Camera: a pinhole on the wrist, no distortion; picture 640 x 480 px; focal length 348.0 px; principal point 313.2 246.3 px. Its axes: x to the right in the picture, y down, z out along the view. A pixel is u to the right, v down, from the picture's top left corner.
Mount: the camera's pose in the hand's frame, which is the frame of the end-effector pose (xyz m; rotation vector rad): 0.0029 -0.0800 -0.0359 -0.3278 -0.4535 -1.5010
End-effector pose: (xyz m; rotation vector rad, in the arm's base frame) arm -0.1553 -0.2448 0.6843 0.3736 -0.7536 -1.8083
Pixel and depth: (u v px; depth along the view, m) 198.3 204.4 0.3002
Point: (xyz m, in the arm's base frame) -0.1287 -0.1653 0.9073
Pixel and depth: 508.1 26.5 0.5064
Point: -0.4061 0.2691 0.9699
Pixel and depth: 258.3 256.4 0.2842
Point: -0.1928 -0.1923 0.8889
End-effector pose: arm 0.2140 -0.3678 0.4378 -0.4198 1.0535 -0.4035
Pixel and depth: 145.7 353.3 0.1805
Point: 0.3171 -0.3050 0.3992
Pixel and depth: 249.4 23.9 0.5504
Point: 0.4030 0.1001 0.7617
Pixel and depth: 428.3 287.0 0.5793
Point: 0.7339 -0.2741 0.6483
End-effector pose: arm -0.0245 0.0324 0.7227 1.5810 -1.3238 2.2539
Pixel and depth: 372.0 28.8 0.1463
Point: 0.1112 0.0269 0.6729
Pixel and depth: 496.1 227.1 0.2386
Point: 0.1962 -0.0674 0.7659
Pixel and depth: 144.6 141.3 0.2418
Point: 0.0318 -0.0939 0.5797
